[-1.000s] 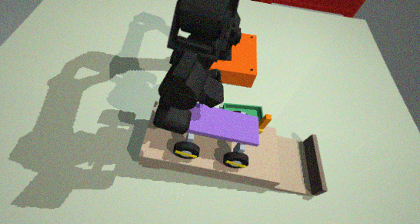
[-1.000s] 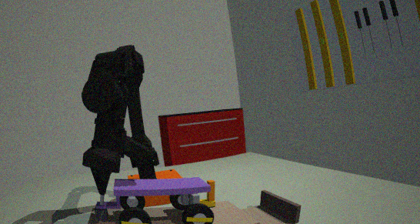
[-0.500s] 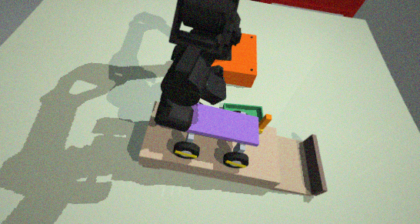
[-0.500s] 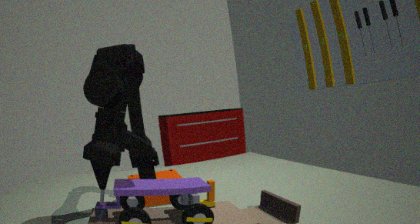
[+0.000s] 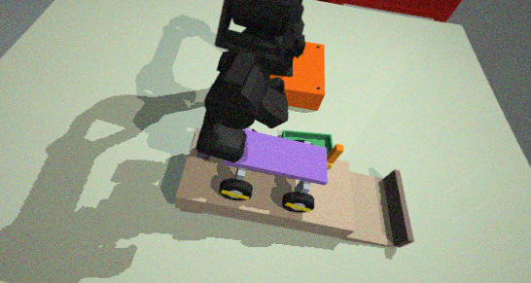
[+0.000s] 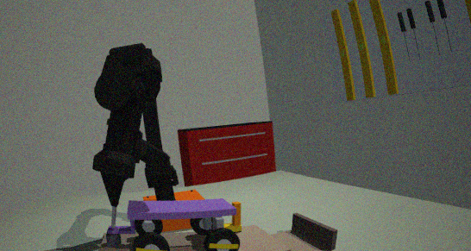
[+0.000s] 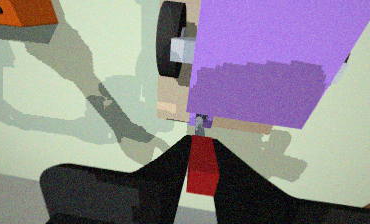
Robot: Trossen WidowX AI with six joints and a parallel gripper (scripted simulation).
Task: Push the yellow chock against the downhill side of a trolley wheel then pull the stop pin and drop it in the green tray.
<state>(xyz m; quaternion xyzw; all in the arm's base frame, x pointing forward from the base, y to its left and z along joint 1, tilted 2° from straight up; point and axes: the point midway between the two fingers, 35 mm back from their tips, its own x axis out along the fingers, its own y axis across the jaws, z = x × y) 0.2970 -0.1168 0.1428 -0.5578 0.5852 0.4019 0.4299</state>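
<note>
Right now the yellow chock is 210 mm to the left of my gripper tip, 80 mm below it and 20 mm behind it. Also, from my gripper tip: trolley: 110 mm to the left, 50 mm below, 30 mm ahead; dark end wall: 380 mm to the left, 130 mm below, 40 mm ahead; red-headed stop pin: right at my gripper tip.
</note>
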